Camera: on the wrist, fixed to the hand. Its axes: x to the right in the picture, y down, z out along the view.
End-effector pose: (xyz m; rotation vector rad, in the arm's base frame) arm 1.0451 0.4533 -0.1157 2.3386 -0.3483 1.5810
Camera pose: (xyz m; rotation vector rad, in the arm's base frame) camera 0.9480 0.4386 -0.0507 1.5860 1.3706 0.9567
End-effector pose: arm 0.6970 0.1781 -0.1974 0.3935 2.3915 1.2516
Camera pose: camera 0.6297 0.1481 -0.1055 -1.3063 2.0025 0.2604
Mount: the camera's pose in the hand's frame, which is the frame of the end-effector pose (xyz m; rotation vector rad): 0.0254 0.0556 -0.1007 0.2375 0.2049 -1.5183
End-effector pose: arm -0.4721 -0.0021 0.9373 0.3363 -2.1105 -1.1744
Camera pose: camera -0.4169 -0.0494 1.0300 -2.2836 1.5941 1.4423
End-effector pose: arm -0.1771 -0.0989 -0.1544 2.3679 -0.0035 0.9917
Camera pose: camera -0.2364 -0.0897 -0.0530 1.6199 1.7292 0.3927
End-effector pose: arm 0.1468 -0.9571 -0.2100 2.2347 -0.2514 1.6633
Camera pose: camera 0.0456 -0.9694 -0.1509 1.4531 1.3734 0.9487
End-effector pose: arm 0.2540 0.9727 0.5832 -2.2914 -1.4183 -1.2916
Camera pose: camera 0.2434 0.9065 0.6801 0.5091 2.6408 1.1144
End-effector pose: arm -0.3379 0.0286 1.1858 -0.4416 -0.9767 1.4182
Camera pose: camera -0.2973 0.0901 1.0939 0.3371 -0.6382 0.0783
